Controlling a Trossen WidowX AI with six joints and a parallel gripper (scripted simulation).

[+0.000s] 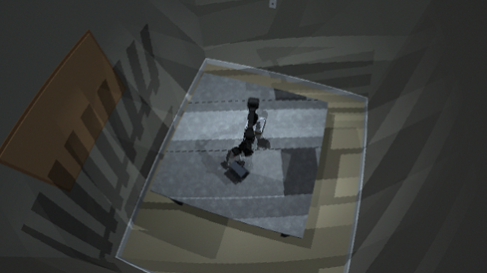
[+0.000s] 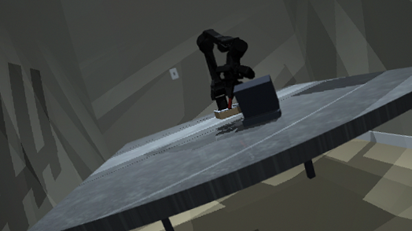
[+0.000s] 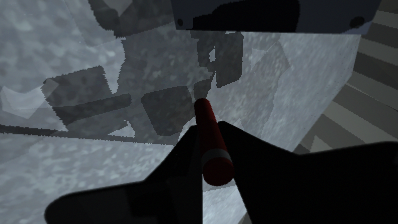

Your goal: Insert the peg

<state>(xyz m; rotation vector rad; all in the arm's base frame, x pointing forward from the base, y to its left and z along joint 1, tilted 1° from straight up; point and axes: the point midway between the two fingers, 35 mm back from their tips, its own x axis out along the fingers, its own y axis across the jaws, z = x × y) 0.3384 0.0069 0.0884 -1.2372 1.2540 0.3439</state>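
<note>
The sloped panel block lies 110 mm ahead of my gripper tip, 70 mm to the left of it and 20 mm below it. Round my gripper tip: peg (10 mm behind, 10 mm to the left, 10 mm above).
</note>
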